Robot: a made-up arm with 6 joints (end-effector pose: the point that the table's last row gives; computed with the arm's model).
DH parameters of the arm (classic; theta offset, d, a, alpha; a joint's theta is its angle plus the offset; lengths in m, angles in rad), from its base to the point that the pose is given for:
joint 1: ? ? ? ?
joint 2: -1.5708 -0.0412 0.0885 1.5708
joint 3: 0 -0.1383 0.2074 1.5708
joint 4: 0 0.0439 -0.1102 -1.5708
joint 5: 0 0.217 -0.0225 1.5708
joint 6: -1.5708 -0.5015 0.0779 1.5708
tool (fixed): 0 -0.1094 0 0
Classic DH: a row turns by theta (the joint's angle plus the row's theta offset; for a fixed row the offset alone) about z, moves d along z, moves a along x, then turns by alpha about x.
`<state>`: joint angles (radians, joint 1 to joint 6).
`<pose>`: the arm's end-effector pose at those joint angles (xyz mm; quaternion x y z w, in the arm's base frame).
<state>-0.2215 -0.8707 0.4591 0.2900 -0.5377 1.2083</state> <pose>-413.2 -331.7 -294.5 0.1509 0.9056 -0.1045 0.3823</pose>
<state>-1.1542 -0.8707 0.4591 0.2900 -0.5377 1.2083</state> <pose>-512.6 134.3 -294.5 0.5420 0.7410 -0.2652 0.2945</pose>
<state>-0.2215 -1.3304 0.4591 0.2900 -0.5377 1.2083</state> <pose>-380.3 -339.1 -154.6 0.1429 0.9720 -0.0899 0.1634</pose>
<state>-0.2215 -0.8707 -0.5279 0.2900 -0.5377 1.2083</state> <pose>-573.2 43.7 -495.5 0.5819 0.7483 0.0493 0.3146</pose>
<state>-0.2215 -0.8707 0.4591 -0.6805 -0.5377 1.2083</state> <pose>-425.2 -431.9 -621.9 0.0830 0.6584 0.0818 0.7436</pose>
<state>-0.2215 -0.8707 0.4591 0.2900 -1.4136 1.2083</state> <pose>-626.6 2.4 -466.0 0.5533 0.7446 -0.0792 0.3650</pose>
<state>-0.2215 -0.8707 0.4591 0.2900 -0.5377 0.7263</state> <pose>-408.8 -338.4 -358.1 0.1217 0.7882 -0.1375 0.5874</pose>
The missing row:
joint 1: 0 -0.2965 -0.0144 1.5708
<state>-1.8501 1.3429 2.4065 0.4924 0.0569 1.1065</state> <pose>421.5 167.4 -326.1 0.0152 -0.1121 0.8284 0.5486</pose>
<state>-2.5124 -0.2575 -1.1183 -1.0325 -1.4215 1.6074</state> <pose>243.7 -653.9 -735.3 0.1066 -0.5983 -0.3401 0.7177</pose>
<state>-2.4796 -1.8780 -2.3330 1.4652 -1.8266 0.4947</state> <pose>-223.6 -24.1 -122.7 -0.1093 0.6041 -0.6035 0.5088</pose>
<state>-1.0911 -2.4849 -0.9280 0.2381 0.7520 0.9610</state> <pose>-402.3 -31.0 -64.9 -0.6072 -0.7610 -0.1216 0.1932</pose>
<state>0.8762 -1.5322 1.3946 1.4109 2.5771 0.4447</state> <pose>-433.8 -253.8 -887.3 0.3874 0.1377 -0.3441 0.8441</pose>
